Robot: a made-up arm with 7 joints. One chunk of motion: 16 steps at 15 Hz.
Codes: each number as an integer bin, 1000 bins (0 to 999) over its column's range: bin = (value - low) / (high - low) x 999, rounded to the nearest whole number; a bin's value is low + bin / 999 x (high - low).
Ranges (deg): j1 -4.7..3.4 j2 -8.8..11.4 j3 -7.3..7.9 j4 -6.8..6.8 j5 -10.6..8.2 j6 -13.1..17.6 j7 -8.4..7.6
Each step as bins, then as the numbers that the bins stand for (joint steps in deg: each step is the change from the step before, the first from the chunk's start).
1 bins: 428 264 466 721 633 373 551
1 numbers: -1.230 -3.462 -0.210 3.015 1.312 -1.637 0.425
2 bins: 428 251 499 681 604 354 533
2 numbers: -1.230 -3.725 0.292 2.471 0.767 -2.221 0.137
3 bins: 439 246 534 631 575 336 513
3 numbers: -1.141 -3.826 0.825 1.790 0.221 -2.774 -0.184
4 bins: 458 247 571 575 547 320 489
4 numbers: -0.986 -3.806 1.388 1.028 -0.306 -3.266 -0.568
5 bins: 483 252 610 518 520 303 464
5 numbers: -0.784 -3.705 1.981 0.252 -0.814 -3.789 -0.969
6 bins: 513 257 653 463 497 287 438
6 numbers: -0.541 -3.603 2.636 -0.497 -1.247 -4.280 -1.385
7 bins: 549 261 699 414 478 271 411
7 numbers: -0.249 -3.523 3.335 -1.164 -1.605 -4.772 -1.817
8 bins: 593 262 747 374 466 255 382
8 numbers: 0.108 -3.502 4.066 -1.709 -1.830 -5.264 -2.282
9 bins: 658 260 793 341 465 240 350
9 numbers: 0.635 -3.543 4.766 -2.158 -1.849 -5.725 -2.794
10 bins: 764 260 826 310 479 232 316
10 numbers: 1.495 -3.543 5.268 -2.580 -1.586 -5.970 -3.339
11 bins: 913 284 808 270 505 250 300
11 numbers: 2.703 -3.057 4.994 -3.124 -1.096 -5.417 -3.595
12 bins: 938 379 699 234 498 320 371
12 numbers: 2.905 -1.137 3.335 -3.614 -1.228 -3.266 -2.458
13 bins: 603 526 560 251 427 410 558
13 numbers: 0.189 1.836 1.221 -3.383 -2.564 -0.500 0.537
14 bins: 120 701 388 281 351 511 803
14 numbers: -3.727 5.374 -1.396 -2.975 -3.995 2.603 4.461
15 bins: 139 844 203 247 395 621 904
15 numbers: -3.573 8.266 -4.211 -3.437 -3.167 5.984 6.078
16 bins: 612 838 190 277 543 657 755
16 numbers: 0.262 8.145 -4.409 -3.029 -0.381 7.090 3.692
